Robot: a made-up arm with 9 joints. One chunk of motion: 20 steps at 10 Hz.
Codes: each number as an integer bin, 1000 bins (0 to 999) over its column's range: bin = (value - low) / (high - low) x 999, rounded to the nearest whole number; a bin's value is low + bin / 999 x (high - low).
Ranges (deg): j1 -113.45..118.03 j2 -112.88..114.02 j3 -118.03..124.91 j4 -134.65..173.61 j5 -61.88..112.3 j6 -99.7..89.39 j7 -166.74..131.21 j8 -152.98..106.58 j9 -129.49..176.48
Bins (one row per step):
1: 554 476 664 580 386 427 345 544 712
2: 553 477 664 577 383 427 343 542 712
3: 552 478 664 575 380 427 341 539 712
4: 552 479 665 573 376 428 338 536 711
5: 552 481 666 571 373 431 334 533 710
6: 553 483 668 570 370 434 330 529 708
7: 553 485 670 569 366 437 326 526 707
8: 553 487 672 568 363 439 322 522 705
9: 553 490 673 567 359 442 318 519 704
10: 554 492 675 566 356 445 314 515 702
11: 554 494 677 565 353 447 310 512 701
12: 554 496 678 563 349 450 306 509 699
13: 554 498 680 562 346 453 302 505 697
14: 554 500 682 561 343 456 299 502 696
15: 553 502 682 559 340 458 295 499 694
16: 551 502 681 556 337 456 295 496 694
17: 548 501 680 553 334 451 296 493 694
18: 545 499 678 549 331 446 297 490 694
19: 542 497 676 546 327 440 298 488 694
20: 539 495 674 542 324 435 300 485 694
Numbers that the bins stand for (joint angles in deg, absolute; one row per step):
1: 14.92 -4.77 43.44 44.32 5.42 -18.88 -63.84 -11.64 88.58
2: 14.69 -4.54 43.44 43.39 4.90 -18.88 -64.44 -12.16 88.58
3: 14.45 -4.31 43.44 42.78 4.37 -18.88 -65.04 -12.94 88.58
4: 14.45 -4.09 43.69 42.16 3.68 -18.69 -65.93 -13.72 88.27
5: 14.45 -3.63 43.93 41.54 3.15 -18.12 -67.13 -14.50 87.97
6: 14.69 -3.18 44.42 41.23 2.63 -17.55 -68.32 -15.54 87.35
7: 14.69 -2.72 44.90 40.93 1.93 -16.98 -69.51 -16.31 87.05
8: 14.69 -2.27 45.39 40.62 1.41 -16.61 -70.70 -17.35 86.43
9: 14.69 -1.59 45.63 40.31 0.71 -16.04 -71.90 -18.13 86.13
10: 14.92 -1.13 46.12 40.00 0.19 -15.47 -73.09 -19.17 85.52
11: 14.92 -0.68 46.61 39.69 -0.33 -15.09 -74.28 -19.95 85.21
12: 14.92 -0.22 46.85 39.07 -1.03 -14.52 -75.48 -20.73 84.60
13: 14.92 0.23 47.33 38.77 -1.55 -13.96 -76.67 -21.77 83.98
14: 14.92 0.68 47.82 38.46 -2.08 -13.39 -77.56 -22.55 83.68
15: 14.69 1.14 47.82 37.84 -2.60 -13.01 -78.76 -23.33 83.07
16: 14.22 1.14 47.58 36.91 -3.12 -13.39 -78.76 -24.11 83.07
17: 13.53 0.91 47.33 35.99 -3.65 -14.34 -78.46 -24.89 83.07
18: 12.83 0.46 46.85 34.75 -4.17 -15.28 -78.16 -25.67 83.07
19: 12.14 0.00 46.36 33.83 -4.87 -16.42 -77.86 -26.19 83.07
20: 11.44 -0.45 45.88 32.59 -5.39 -17.36 -77.27 -26.97 83.07

